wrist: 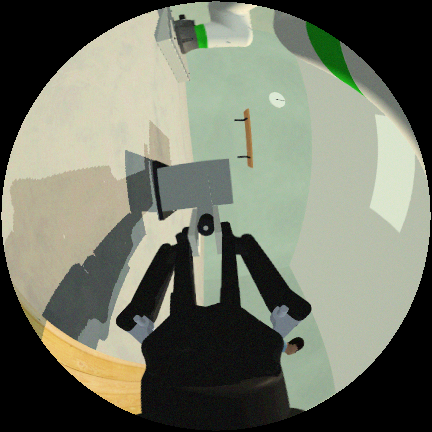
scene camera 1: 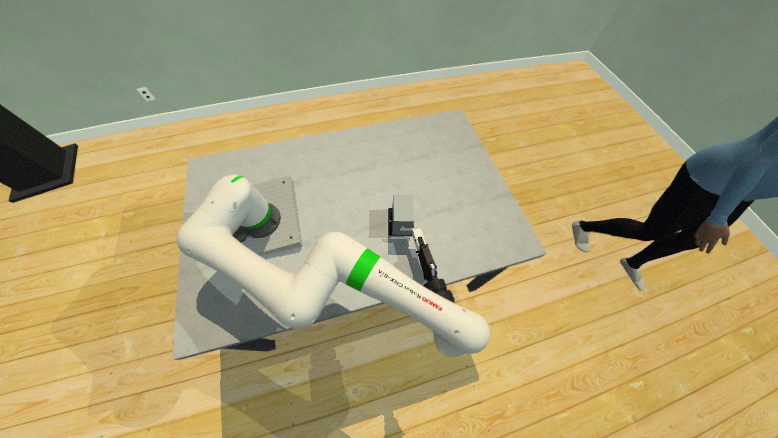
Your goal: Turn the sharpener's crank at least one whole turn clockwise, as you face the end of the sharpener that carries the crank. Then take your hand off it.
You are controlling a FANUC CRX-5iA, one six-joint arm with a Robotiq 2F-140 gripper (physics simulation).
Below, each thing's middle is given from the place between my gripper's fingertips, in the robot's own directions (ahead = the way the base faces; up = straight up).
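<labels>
Position of my gripper relative to the sharpener [scene camera 1: 401,215]: 60 mm to the right of it, 20 mm past it, 20 mm above it.
</labels>
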